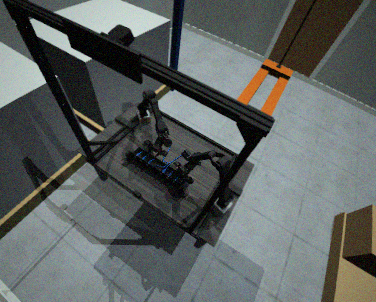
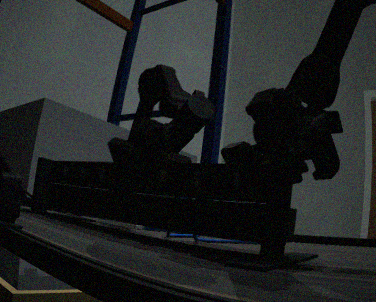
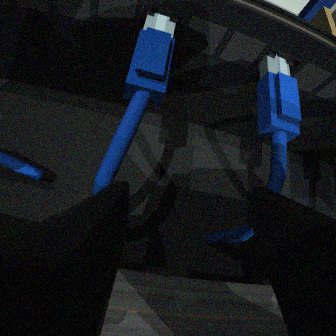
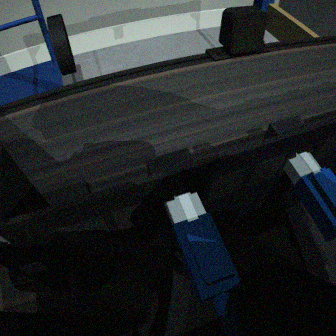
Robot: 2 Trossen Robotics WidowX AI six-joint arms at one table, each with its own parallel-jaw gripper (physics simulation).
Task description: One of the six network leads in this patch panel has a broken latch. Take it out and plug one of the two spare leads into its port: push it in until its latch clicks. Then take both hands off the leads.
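Places are measured from the left arm's base along level axes (x left, y back, z up), in millimetres.
Pixels of known places: left gripper, between the fingertips: (image 1: pixel 150 157) (image 3: pixel 190 196); right gripper, between the fingertips: (image 1: pixel 175 180) (image 2: pixel 236 191) (image 4: pixel 199 237); left arm's base, origin of its link: (image 1: pixel 143 113); right arm's base, origin of its link: (image 1: pixel 222 203).
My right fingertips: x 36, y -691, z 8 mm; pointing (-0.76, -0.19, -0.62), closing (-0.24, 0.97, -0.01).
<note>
Ahead of a thing's pixels: the offset from my right fingertips to its top centre. "*": to the spot under its first point. Level surfaces: height alone.
The black patch panel {dy +141, dx -89, dz +32 mm} (image 1: pixel 176 186) (image 2: pixel 157 195) stands on the dark wooden table {dz -77 mm} (image 1: pixel 205 144) (image 4: pixel 200 100). Blue leads {* dy +141, dx +16, dz +12 mm} (image 1: pixel 169 160) run into it. My right gripper (image 1: pixel 181 168) (image 4: pixel 199 237) is at the panel's right end, shut on a blue plug {* dy +2, dx +10, dz +18 mm} (image 4: pixel 205 250). Its grey tip {* dy -7, dx -3, dz +16 mm} (image 4: pixel 186 207) shows at the panel's edge; I cannot tell whether it sits in its port. A second plug {* dy +39, dx -24, dz +14 mm} (image 4: pixel 313 187) is to its right. My left gripper (image 1: pixel 158 150) (image 3: pixel 190 196) is open and empty behind the panel. It faces two plugged-in leads {dy +186, dx -133, dz +18 mm} (image 3: pixel 150 60) {dy +230, dx -164, dz +18 mm} (image 3: pixel 278 103), with a loose cable {* dy +263, dx -114, dz -23 mm} (image 3: pixel 230 235) between its fingers.
A black frame surrounds the table, with an overhead beam (image 1: pixel 202 90) and a post (image 1: pixel 244 156) near the right arm. A black block (image 4: pixel 241 28) sits at the table's far edge. A blue cable {* dy +196, dx +74, dz -73 mm} (image 2: pixel 217 239) lies under the panel.
</note>
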